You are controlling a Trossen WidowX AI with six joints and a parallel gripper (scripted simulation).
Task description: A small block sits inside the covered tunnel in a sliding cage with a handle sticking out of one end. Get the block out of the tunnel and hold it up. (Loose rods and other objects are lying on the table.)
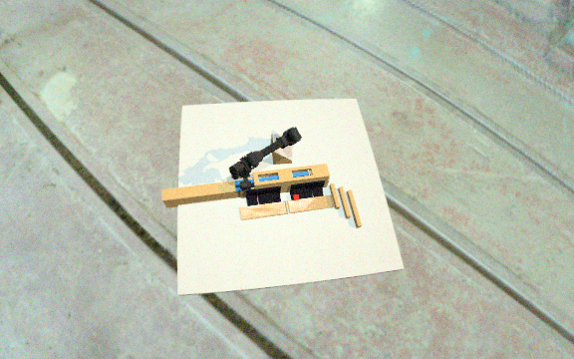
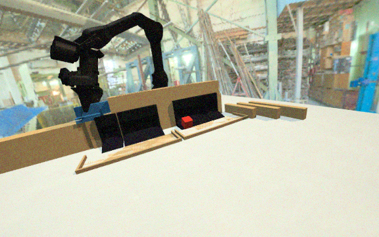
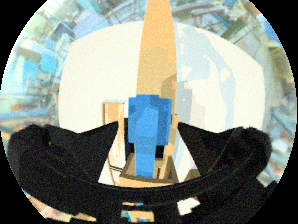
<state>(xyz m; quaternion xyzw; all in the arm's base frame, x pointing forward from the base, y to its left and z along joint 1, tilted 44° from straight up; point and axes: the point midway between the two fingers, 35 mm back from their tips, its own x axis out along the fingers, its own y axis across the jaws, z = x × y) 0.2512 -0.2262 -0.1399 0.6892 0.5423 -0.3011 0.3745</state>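
My gripper tip is 50 mm to the right of the wooden tunnel, 50 mm above it and 20 mm short of it. The rest, counted from my gripper tip: small red block: 320 mm to the left, 100 mm below, 80 mm ahead.
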